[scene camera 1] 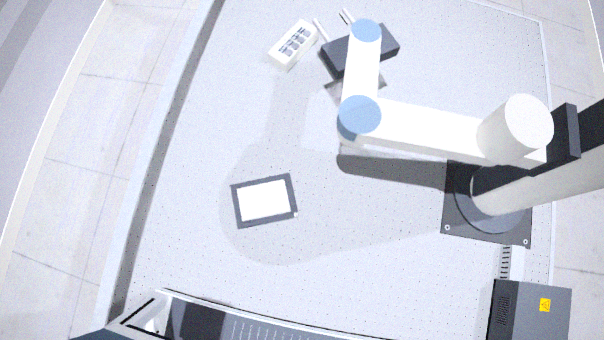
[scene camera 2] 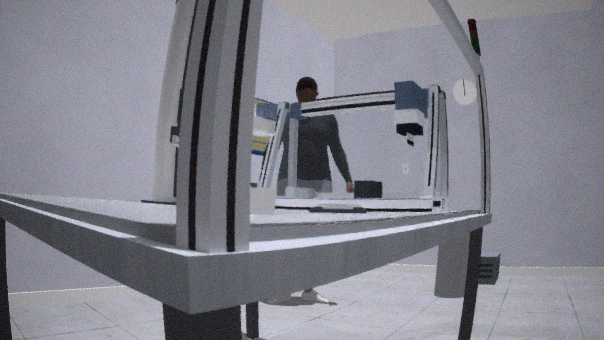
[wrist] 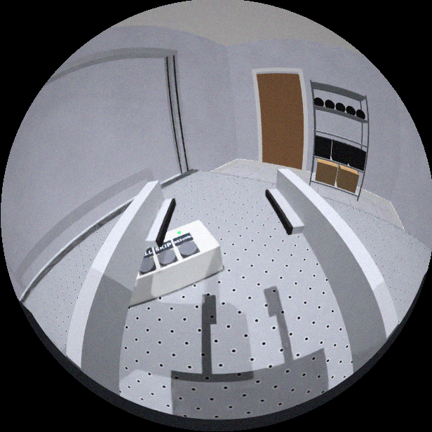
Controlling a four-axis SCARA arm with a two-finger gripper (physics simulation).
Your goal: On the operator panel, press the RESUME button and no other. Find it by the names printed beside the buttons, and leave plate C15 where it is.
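Places are measured from the arm's base along level axes (x ahead, y left, z up), in metres.
Pixels of known places: gripper, fingertip midpoint: (scene camera 1: 328, 15); arm's base, link origin: (scene camera 1: 488, 191).
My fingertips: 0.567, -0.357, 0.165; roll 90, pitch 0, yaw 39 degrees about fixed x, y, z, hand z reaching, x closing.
Ahead of a thing's pixels: the offset from my fingertips to its top centre, as dx, dy, dz. "spot": to the spot under its first point.
The operator panel @(+0.095, +0.034, -0.096) (scene camera 1: 283, 62) (scene camera 2: 262, 200) (wrist: 185, 281) is a white box on the perforated table. In the wrist view, a label ending in LL, the SKIP button (wrist: 168, 257) and the RESUME button (wrist: 188, 248) show; RESUME is at the right, with a small green light (wrist: 179, 232) above its label. The left finger hides the panel's left end. My gripper (scene camera 1: 329, 15) (wrist: 219, 185) is shut and empty, with a gap between its fingertips, just right of the panel in scene camera 1. A dark-framed white rectangle (scene camera 1: 264, 200) (scene camera 2: 337, 209) lies flat; whether it is plate C15 cannot be read.
The arm (scene camera 1: 425, 127) reaches from its base plate at the right. A grey control box @(spot: -0.646, +0.675, -0.037) (scene camera 1: 530, 310) stands at the lower right. A frame rail @(spot: +0.066, +0.802, -0.152) (scene camera 1: 240, 307) crosses the bottom. A tall post @(spot: +0.477, -0.366, -0.078) (scene camera 2: 215, 125) partly hides the panel in scene camera 2. A person (scene camera 2: 315, 145) stands behind the table.
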